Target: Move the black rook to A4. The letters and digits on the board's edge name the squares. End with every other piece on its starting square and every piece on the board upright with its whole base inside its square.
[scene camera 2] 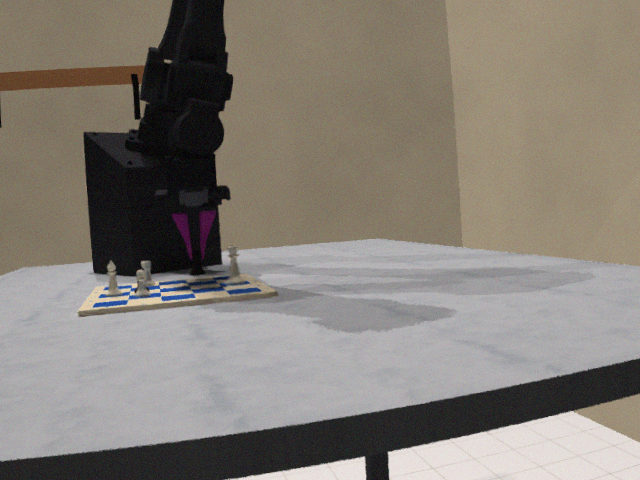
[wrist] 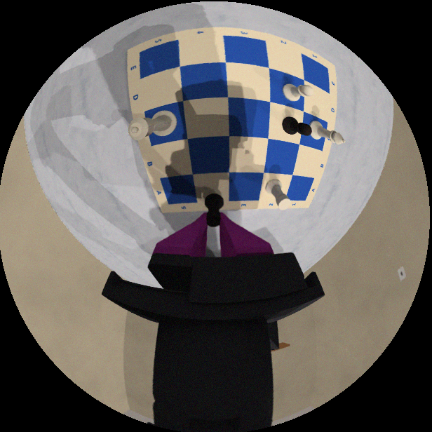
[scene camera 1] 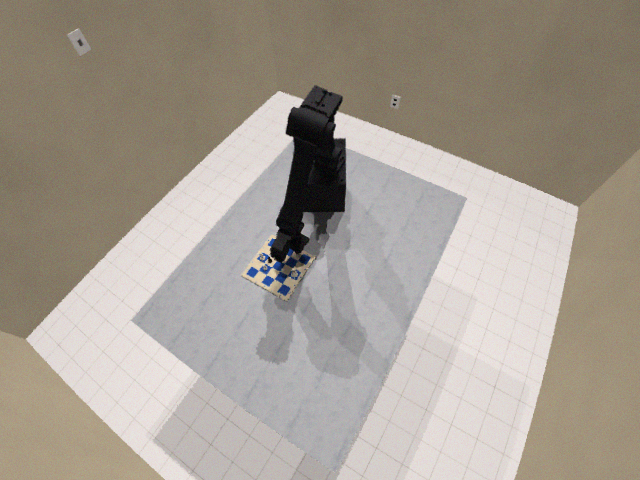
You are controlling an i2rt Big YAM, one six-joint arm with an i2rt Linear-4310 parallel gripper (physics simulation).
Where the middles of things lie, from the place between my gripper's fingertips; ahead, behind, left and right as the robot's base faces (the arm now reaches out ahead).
Scene:
My gripper is now 90 mm short of the tall white piece (wrist: pixel 163 122) and 50 mm to the right of it. Also, from my hand: chessboard (scene camera 2: pixel 207 290) (100 mm ahead, 30 mm to the right, 30 mm below).

